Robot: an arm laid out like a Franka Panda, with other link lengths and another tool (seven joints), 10 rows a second.
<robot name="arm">
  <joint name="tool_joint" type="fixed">
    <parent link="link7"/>
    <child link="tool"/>
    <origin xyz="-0.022 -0.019 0.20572" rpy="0 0.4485 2.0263"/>
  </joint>
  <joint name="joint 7" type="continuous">
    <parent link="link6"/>
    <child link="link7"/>
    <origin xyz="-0.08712 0 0" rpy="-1.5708 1.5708 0"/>
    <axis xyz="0 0 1"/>
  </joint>
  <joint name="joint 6" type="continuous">
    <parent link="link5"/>
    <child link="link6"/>
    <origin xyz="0 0 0" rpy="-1.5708 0 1.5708"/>
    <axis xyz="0 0 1"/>
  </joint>
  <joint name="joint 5" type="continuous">
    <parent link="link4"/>
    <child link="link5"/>
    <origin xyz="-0.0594 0.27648 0" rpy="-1.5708 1.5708 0"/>
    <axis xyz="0 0 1"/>
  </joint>
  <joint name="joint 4" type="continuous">
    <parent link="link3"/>
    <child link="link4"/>
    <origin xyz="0.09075 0 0" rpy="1.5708 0 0"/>
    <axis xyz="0 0 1"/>
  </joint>
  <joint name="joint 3" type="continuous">
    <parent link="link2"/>
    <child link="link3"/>
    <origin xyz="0 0.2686 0" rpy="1.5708 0 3.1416"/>
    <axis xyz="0 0 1"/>
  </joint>
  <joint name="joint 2" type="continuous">
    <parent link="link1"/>
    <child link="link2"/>
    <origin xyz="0 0 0" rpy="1.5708 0 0"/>
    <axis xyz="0 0 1"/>
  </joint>
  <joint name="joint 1" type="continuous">
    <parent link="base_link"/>
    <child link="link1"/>
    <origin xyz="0 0 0.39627" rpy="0 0 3.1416"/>
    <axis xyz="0 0 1"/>
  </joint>
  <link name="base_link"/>
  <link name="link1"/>
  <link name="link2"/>
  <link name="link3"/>
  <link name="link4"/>
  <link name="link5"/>
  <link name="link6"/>
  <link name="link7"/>
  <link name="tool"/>
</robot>
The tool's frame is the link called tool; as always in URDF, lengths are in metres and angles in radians. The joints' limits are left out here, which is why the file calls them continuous.
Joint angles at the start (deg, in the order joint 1, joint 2, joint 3, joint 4, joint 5, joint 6, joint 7): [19.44 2.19 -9.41 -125.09 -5.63 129.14 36.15]
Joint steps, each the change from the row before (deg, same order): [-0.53 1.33 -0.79 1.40 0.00 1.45 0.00]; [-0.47 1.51 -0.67 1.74 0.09 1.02 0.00]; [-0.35 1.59 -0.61 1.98 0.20 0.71 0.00]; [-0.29 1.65 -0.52 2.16 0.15 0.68 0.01]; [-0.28 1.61 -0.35 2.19 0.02 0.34 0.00]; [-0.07 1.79 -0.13 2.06 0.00 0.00 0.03]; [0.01 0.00 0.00 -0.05 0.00 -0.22 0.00]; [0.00 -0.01 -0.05 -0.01 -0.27 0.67 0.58]
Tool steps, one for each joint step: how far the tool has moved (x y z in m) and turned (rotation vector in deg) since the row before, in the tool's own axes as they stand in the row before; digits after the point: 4 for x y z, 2 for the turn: [0.0121 -0.0045 0.0072 0.43 0.95 1.65]; [0.0112 -0.0052 0.0069 0.28 0.85 1.43]; [0.0103 -0.0060 0.0063 0.23 0.77 1.27]; [0.0100 -0.0072 0.0059 0.36 0.89 1.13]; [0.0086 -0.0069 0.0053 0.25 0.84 0.75]; [0.0035 -0.0068 0.0057 -0.01 0.51 0.13]; [-0.0008 0.0009 0.0002 -0.21 -0.13 -0.11]; [0.0018 -0.0017 0.0001 0.25 0.49 0.61]
